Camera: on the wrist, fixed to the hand. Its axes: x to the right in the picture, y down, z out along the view.
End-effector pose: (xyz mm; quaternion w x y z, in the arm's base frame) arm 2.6 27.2 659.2 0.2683 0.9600 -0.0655 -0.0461
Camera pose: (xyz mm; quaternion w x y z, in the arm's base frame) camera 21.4 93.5 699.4 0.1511 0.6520 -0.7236 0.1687
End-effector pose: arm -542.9 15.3 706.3 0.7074 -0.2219 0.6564 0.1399
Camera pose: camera -585.0 -52.3 702.0 0.4123 0.3570 0.6356 0.5464
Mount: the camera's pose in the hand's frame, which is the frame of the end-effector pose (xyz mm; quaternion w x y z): 6.4 -37.1 -70.3 0.7061 0.0743 0.0078 0.7042
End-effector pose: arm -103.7 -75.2 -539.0 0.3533 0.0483 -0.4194 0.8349
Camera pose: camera -69.9 -5.3 -557.1 0.3388 0.2415 0.2653 -0.8698
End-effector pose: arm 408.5 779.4 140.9 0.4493 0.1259 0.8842 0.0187
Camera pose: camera 341.1 750.7 172.3 0.2878 0.7448 0.5406 0.2649
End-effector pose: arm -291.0 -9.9 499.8 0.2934 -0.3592 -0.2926 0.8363
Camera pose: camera -229.9 38.5 482.9 0.3528 0.4444 -0.1108 -0.8160
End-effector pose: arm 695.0 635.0 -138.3 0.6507 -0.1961 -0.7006 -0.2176
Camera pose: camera 731.9 564.8 -129.6 0.6327 -0.5818 -0.3677 0.3551
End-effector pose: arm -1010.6 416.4 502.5 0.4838 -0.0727 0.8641 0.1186
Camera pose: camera -1062.6 361.3 527.5 0.2567 0.5921 0.6739 0.3596
